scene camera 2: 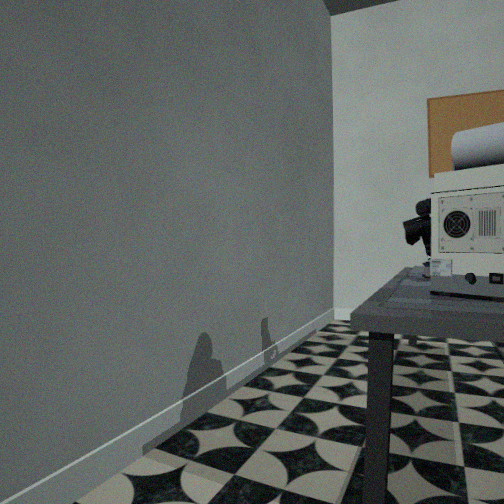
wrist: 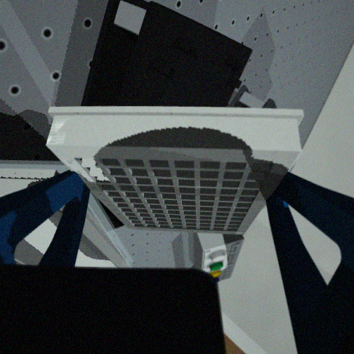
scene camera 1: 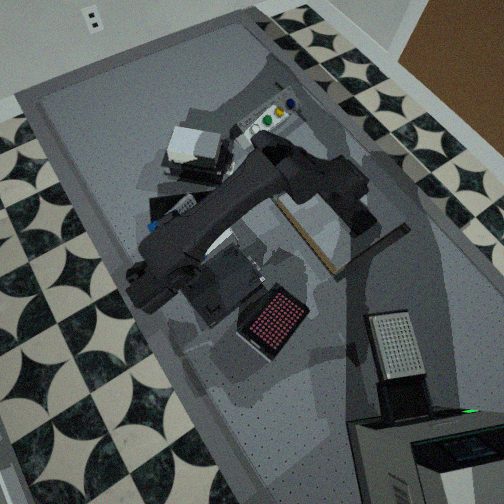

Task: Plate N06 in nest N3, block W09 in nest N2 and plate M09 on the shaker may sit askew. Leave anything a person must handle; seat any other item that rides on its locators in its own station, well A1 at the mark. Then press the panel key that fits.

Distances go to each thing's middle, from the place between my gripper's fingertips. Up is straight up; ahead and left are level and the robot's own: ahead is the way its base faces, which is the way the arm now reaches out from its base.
Labels:
Now: the well plate with yellowish wells point(wrist: 96, 249) 6 cm to the left of my hand, 6 cm below it and 6 cm behind it. Round my hand: grey-white plate point(scene camera 1: 398, 353) (47 cm to the left, 24 cm behind); then red-welled plate point(scene camera 1: 274, 324) (29 cm to the left, 8 cm behind, 3 cm below).

